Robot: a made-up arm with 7 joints.
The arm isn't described. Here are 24 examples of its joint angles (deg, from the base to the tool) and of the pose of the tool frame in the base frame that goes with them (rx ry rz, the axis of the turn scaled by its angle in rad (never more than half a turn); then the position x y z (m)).
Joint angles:
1: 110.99 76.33 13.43 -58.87 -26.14 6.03 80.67
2: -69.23 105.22 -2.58 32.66 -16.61 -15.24 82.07
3: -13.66 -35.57 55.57 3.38 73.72 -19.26 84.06
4: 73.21 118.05 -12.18 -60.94 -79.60 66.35 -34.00
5: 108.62 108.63 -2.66 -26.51 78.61 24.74 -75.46
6: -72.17 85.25 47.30 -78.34 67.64 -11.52 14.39
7: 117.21 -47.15 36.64 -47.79 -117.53 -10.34 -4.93
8: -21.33 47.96 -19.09 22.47 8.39 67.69 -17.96
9: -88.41 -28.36 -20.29 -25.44 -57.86 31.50 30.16
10: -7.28 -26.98 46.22 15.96 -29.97 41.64 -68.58
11: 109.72 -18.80 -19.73 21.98 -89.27 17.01 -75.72
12: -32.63 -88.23 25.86 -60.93 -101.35 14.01 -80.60
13: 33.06 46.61 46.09 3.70 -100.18 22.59 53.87
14: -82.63 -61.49 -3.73 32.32 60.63 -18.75 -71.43
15: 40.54 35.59 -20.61 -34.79 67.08 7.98 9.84
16: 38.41 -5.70 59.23 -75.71 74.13 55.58 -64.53
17: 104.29 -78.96 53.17 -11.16 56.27 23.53 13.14
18: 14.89 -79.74 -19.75 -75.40 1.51 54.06 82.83
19: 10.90 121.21 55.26 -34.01 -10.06 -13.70 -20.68
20: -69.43 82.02 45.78 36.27 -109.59 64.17 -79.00
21: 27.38 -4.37 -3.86 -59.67 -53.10 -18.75 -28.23
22: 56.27 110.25 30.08 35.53 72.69 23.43 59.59
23: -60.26 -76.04 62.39 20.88 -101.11 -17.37 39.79
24: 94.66 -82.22 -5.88 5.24 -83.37 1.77 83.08
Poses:
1: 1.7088 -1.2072 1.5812 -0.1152 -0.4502 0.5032
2: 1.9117 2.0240 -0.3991 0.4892 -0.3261 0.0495
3: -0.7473 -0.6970 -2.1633 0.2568 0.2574 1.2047
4: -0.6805 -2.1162 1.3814 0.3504 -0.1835 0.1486
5: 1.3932 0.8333 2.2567 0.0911 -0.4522 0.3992
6: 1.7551 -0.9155 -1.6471 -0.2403 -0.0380 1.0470
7: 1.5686 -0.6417 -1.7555 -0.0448 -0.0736 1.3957
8: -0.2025 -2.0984 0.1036 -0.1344 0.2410 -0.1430
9: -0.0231 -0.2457 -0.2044 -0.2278 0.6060 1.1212
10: -0.3627 0.9939 -0.6385 -0.3497 0.8592 0.8610
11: -1.6157 -1.3058 1.6628 0.6340 -0.7081 0.5880
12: -0.4337 -2.2221 -2.0092 0.4732 -0.1976 1.1301
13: -0.6638 -1.6369 1.1646 -0.6060 0.0435 0.0719
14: 2.2825 0.6059 -0.7991 0.0128 0.0901 1.4790
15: 0.7327 -0.0987 0.1658 -0.3881 -0.0720 1.0163
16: 0.5588 1.3921 -1.7138 0.5045 0.1209 0.7797
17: -0.8435 -0.3399 0.0815 -0.4869 0.3924 0.8096
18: 0.2424 0.2904 0.4132 0.1285 0.3471 1.0496
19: 0.8421 -0.6189 0.3305 -0.4149 0.3109 0.5280
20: -1.5367 0.3329 -2.1373 0.4185 -0.0652 -0.2611
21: -1.2891 1.5918 1.0956 -0.3294 0.1394 1.1060
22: -2.2022 0.7827 1.2209 -0.4283 0.3107 0.1168
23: 0.0014 1.5865 0.2489 0.5442 0.6310 1.2284
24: 0.8301 0.6135 2.8696 0.2228 -0.2893 1.4728
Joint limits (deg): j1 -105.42..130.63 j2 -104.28..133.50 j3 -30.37..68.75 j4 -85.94..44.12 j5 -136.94..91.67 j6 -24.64..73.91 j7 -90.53..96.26
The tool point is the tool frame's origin. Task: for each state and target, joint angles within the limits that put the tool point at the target. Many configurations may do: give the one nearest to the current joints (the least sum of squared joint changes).
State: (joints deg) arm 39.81 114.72 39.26 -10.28 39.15 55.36 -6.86
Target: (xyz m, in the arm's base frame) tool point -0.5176 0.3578 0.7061
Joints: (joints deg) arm 32.85 104.03 56.09 -13.85 41.35 64.65 -4.35
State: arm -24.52 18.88 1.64 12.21 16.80 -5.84 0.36
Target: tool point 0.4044 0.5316 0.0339
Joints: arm -62.04 58.25 16.13 31.21 3.95 4.54 7.29
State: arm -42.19 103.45 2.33 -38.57 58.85 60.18 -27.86
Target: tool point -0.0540 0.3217 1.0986
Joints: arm -26.49 105.32 5.86 -80.32 81.50 48.96 -32.53
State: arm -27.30 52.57 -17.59 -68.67 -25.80 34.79 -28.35
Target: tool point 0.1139 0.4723 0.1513
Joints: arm -60.31 82.61 1.15 -40.33 -14.90 44.73 -25.26
